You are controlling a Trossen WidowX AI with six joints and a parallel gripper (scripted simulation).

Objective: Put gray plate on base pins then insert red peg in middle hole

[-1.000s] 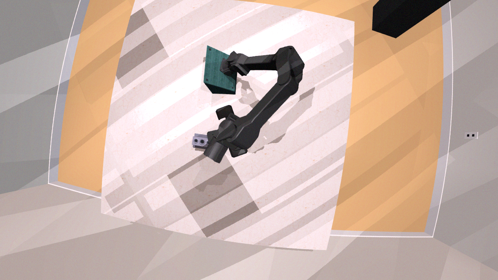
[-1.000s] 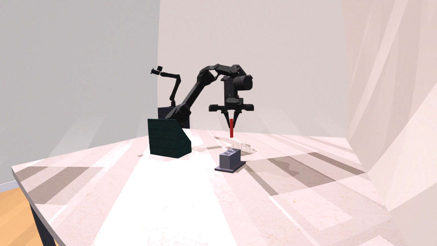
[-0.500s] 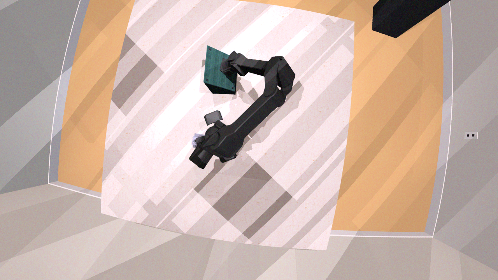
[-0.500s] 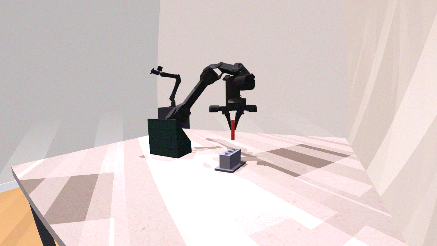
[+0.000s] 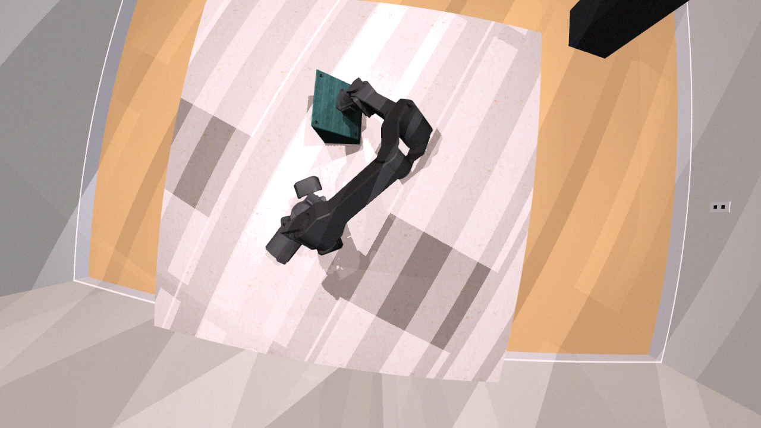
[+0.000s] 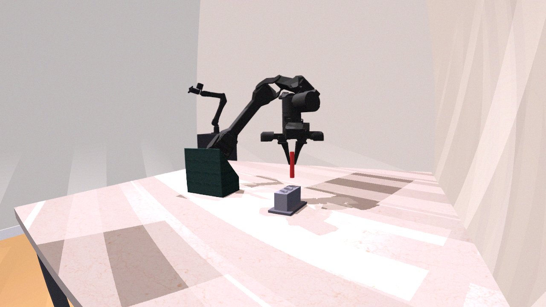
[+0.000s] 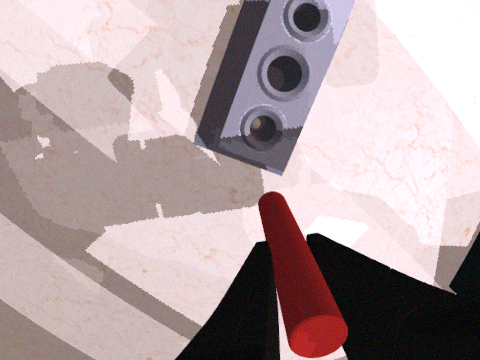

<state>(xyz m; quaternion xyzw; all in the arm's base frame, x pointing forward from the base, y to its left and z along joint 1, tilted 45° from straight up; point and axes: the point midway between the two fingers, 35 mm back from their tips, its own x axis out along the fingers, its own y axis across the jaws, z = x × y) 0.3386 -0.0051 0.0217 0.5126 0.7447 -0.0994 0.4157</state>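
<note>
Now: gripper tip 2 cm short of the gray plate, 6 cm to the left of it and 7 cm above it. Also, from my gripper tip: flat base (2 cm ahead, 6 cm to the right, 11 cm below); red peg (right at my gripper tip).
</note>
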